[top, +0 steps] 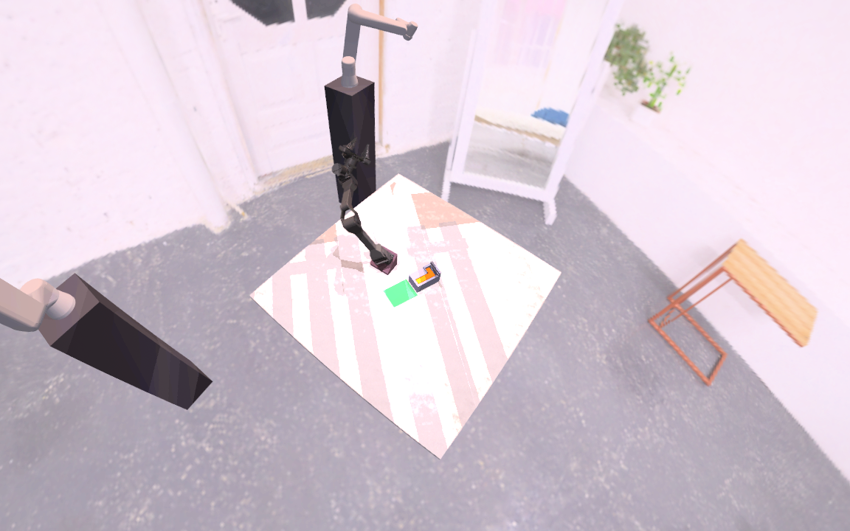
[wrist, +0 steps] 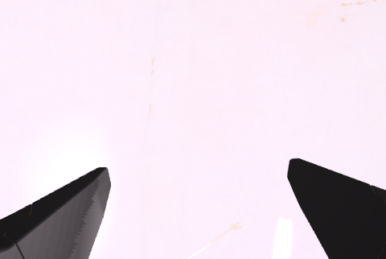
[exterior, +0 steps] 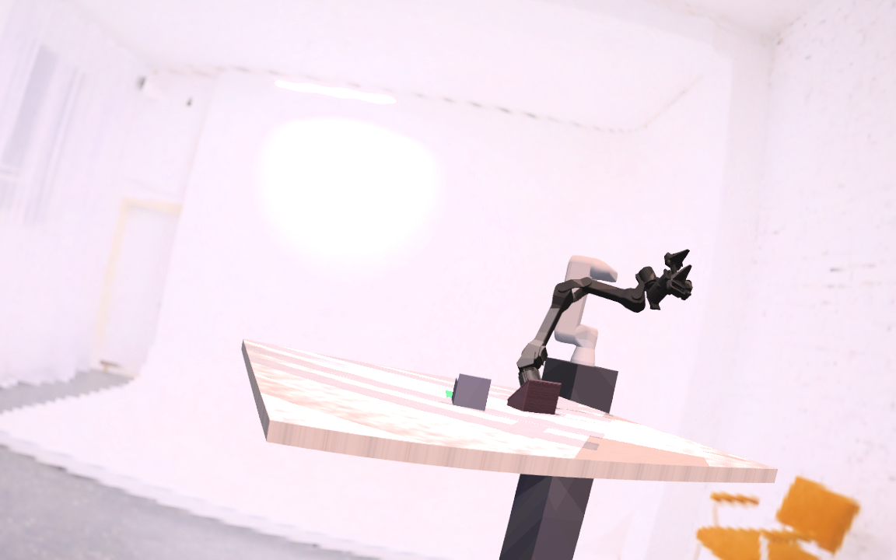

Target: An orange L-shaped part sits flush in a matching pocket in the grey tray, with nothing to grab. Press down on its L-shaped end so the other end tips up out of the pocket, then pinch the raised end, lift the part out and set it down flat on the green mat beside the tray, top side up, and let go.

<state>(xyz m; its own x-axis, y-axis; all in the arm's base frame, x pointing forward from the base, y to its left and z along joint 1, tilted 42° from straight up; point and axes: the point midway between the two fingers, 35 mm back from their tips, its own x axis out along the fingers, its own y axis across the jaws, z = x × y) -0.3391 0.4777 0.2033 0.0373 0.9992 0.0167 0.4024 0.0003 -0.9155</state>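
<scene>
Now: gripper tip 570 mm short of the orange L-shaped part, 210 mm to the left of it and 520 mm above it. From my gripper tip the other things lie so: green mat (500 mm ahead, 360 mm to the right, 580 mm below).
</scene>
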